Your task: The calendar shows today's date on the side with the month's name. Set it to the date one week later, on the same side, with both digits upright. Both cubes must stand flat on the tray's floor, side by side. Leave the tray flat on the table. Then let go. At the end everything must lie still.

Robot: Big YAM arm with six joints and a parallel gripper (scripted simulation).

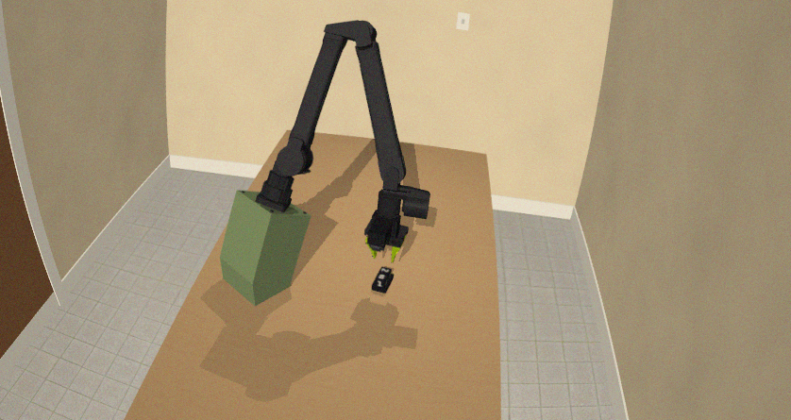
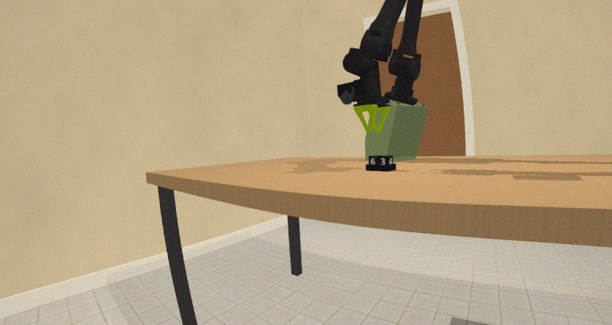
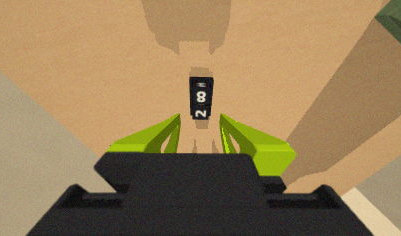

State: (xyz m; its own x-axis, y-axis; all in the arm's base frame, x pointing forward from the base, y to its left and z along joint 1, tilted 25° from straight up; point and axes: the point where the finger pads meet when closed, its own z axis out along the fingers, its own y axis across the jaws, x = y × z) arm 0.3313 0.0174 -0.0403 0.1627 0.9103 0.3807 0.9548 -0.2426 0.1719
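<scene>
The black tray is 10 cm below my hand and 2 cm to the left of it.
</scene>
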